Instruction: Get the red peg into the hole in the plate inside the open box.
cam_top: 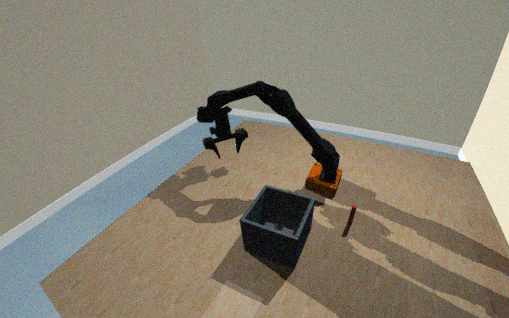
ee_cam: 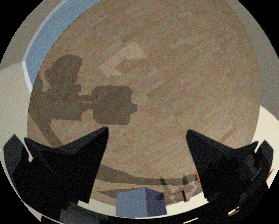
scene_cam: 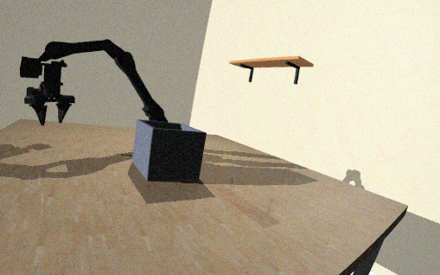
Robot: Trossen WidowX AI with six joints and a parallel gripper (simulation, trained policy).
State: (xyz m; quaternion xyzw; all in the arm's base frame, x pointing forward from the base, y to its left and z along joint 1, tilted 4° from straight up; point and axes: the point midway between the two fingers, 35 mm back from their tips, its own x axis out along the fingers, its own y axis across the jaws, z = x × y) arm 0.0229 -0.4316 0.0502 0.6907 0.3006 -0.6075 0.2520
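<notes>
Right now my gripper tip is 15 cm short of the red peg, 53 cm to the right of it and 3 cm above it. Round my gripper tip: plate (29 cm ahead, 33 cm to the left, 3 cm below).
</notes>
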